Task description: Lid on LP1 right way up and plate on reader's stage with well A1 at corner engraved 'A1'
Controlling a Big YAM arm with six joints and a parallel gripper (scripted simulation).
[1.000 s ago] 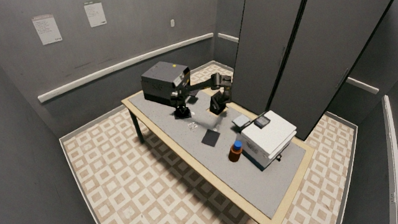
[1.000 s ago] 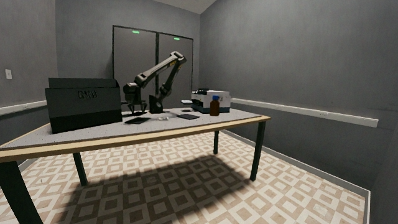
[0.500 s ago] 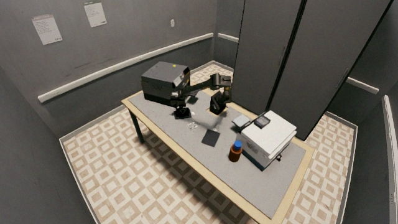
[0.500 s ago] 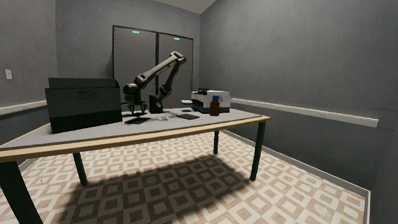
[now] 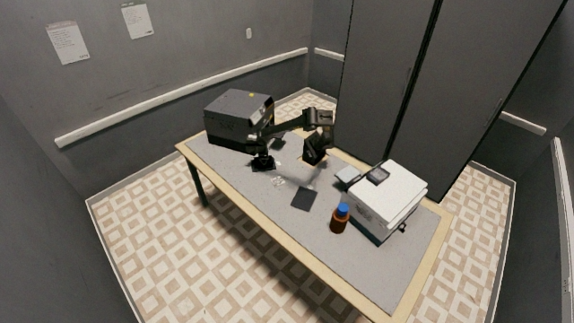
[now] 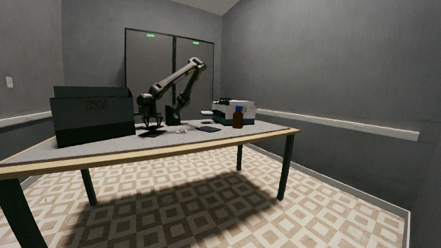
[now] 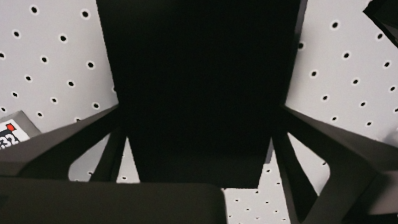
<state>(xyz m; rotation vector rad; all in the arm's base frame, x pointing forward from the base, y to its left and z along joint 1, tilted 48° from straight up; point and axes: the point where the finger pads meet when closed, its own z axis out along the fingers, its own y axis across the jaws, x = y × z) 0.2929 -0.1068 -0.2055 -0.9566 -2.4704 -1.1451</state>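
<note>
The LP1 label is 80 mm behind my hand, 70 mm to the left of it and 50 mm below it. Round my hand: dark lid: right at my hand; dark flat pad: 60 mm ahead, 390 mm to the left, 40 mm below; white multi-well plate: 200 mm behind, 520 mm to the left, 50 mm above.
</note>
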